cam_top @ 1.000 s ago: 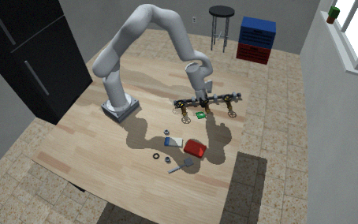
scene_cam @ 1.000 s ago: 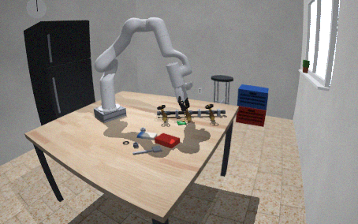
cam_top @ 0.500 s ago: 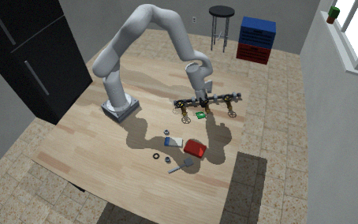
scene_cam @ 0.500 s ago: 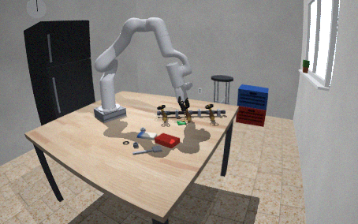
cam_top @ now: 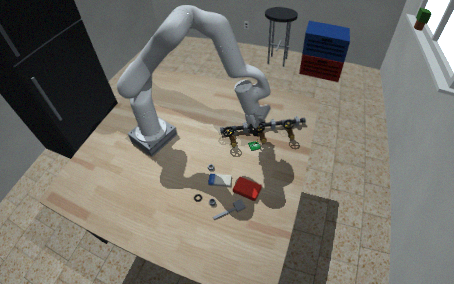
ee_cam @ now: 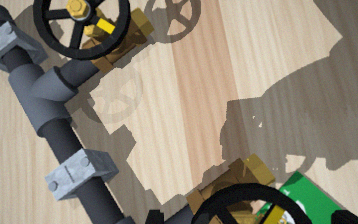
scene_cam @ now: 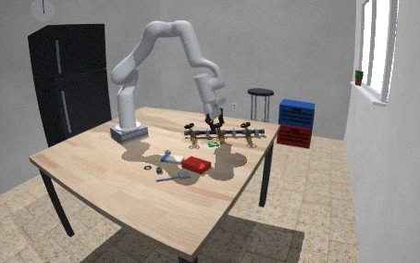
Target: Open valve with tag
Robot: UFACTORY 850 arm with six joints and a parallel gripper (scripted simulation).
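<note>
Right now my hand is 30 mm past the green tag, 50 mm to the left of it and 100 mm above it. Also, from my hand: grey scraper 60 mm behind, 440 mm to the right, 100 mm below; then red box 10 mm behind, 330 mm to the right, 90 mm below; then white block 150 mm behind, 300 mm to the right, 100 mm below.
</note>
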